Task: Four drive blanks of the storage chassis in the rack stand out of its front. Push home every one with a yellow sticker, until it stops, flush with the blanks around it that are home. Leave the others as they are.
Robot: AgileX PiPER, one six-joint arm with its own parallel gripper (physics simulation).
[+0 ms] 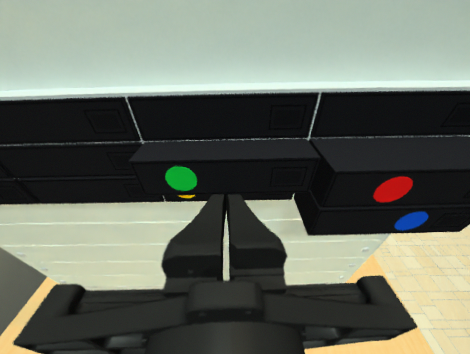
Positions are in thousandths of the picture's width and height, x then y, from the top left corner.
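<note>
Rack (190,253). My gripper (482,535).
</note>
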